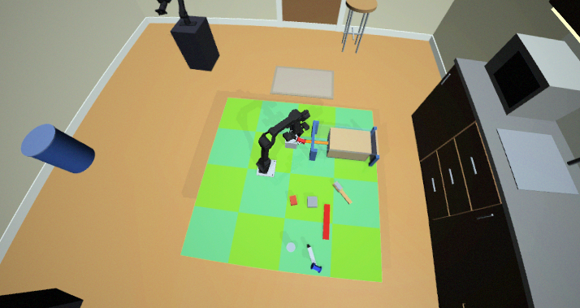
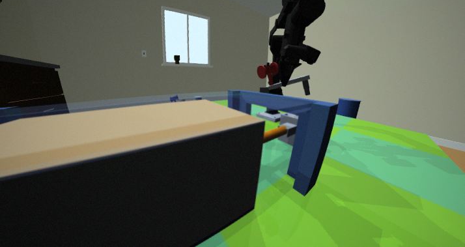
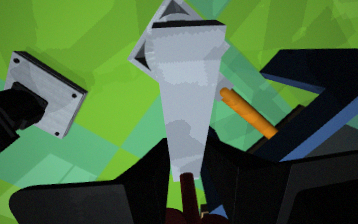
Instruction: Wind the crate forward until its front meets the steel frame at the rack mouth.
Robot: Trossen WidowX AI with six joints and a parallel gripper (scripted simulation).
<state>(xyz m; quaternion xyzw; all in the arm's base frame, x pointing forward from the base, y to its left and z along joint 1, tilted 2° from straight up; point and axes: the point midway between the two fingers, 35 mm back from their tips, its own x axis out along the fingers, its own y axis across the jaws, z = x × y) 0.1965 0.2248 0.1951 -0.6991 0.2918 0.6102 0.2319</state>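
Now: gripper tip 2 cm below the red-knobbed crank handle. Round my gripper tip: blue steel frame 11 cm ahead, 7 cm below, 6 cm to the left; then grey winch 15 cm below, 6 cm behind, 4 cm to the left; then red knob 3 cm to the right, 3 cm ahead, 3 cm above.
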